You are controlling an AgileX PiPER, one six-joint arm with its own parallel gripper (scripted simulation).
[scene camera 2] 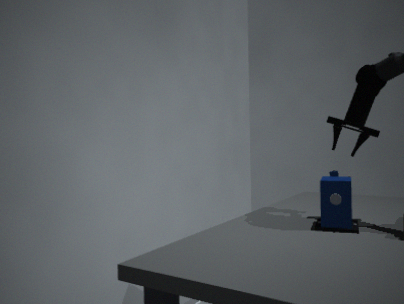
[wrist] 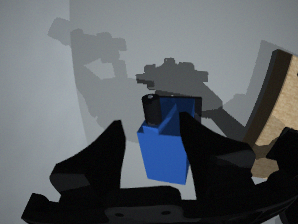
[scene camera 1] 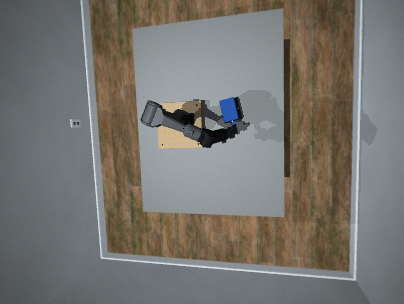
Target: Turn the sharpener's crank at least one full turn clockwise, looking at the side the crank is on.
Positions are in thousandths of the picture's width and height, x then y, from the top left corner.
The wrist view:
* my gripper: 508, 565
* blue pencil sharpener: 552, 703
